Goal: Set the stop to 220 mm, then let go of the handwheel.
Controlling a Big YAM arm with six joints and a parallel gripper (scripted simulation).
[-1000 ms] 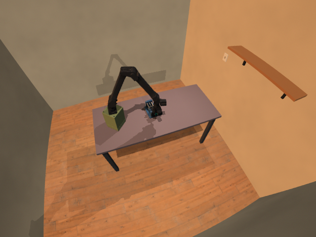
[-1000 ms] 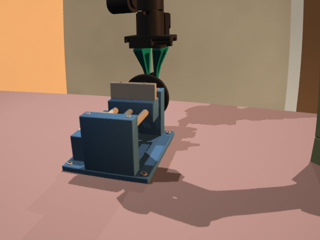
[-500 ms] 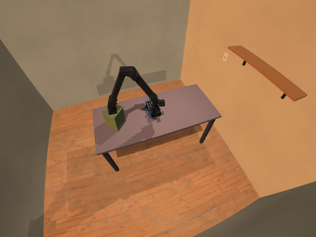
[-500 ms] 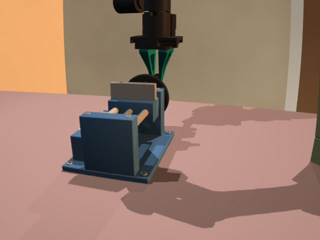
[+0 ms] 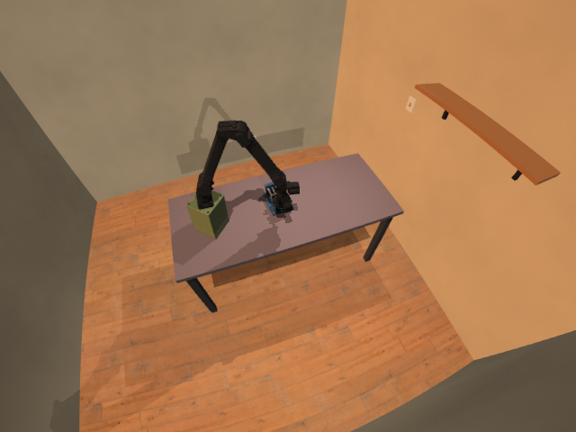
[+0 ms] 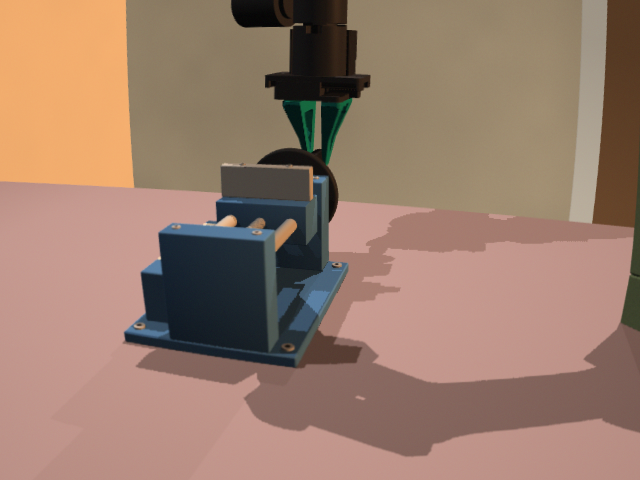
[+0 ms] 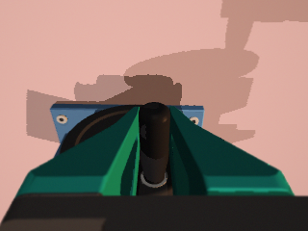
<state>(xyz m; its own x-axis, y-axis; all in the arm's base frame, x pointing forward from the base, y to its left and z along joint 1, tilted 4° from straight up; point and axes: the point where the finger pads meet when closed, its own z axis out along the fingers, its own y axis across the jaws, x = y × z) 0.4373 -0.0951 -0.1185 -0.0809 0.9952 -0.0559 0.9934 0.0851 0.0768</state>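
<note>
The grey stop plate lies 130 mm to the left of my hand, 20 mm below it and 20 mm ahead of it. Round my hand: black crank handle: 10 mm to the left.
</note>
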